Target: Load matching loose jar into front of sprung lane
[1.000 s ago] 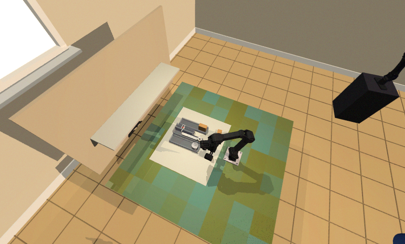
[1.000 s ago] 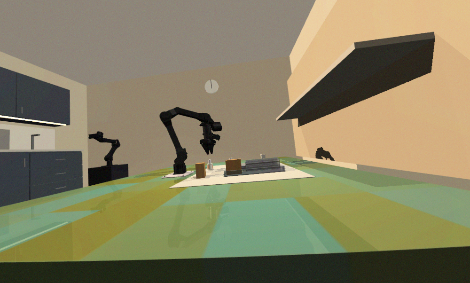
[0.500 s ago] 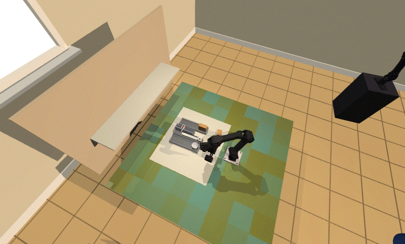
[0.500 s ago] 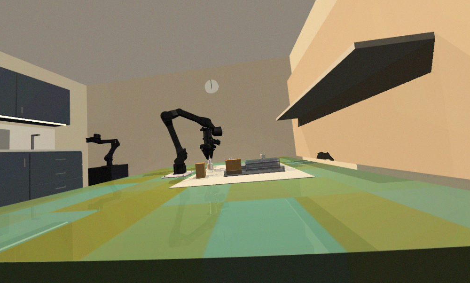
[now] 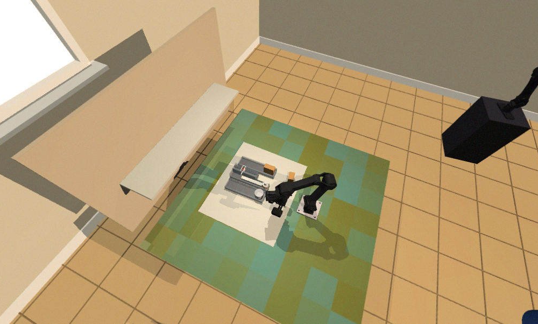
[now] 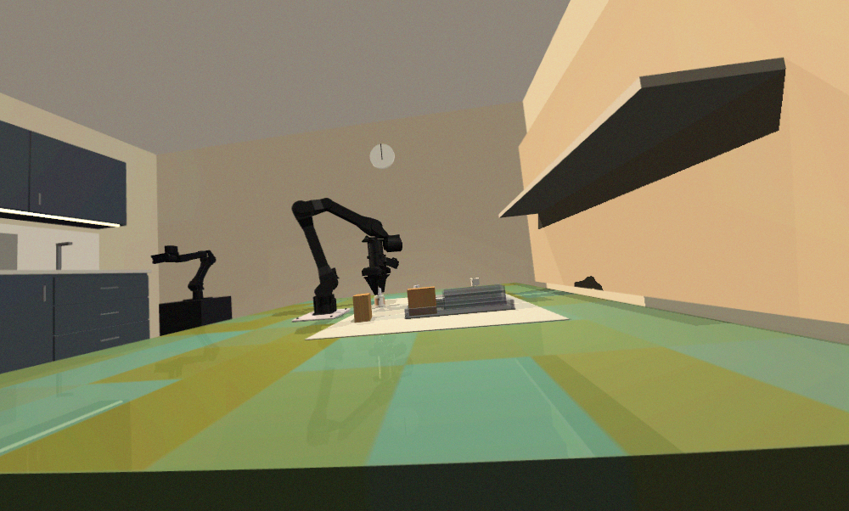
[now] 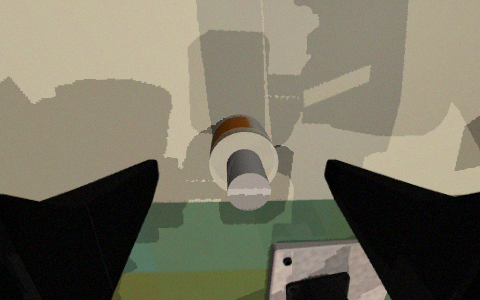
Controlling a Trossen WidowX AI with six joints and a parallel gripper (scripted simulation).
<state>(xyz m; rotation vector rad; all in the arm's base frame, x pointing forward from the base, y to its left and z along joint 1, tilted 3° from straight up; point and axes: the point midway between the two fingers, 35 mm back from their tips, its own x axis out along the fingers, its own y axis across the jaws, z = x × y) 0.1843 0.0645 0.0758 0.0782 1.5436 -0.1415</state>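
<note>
My gripper tip is 160 mm short of the wide grey cylinder, 50 mm to the left of it and 20 mm above it. Also, from my gripper tip: wall shelf 650 mm ahead, 170 mm to the right, 320 mm above; then lane rack 290 mm ahead, 170 mm to the right, 30 mm below; then brown box 150 mm ahead, 260 mm to the right, 10 mm below.
</note>
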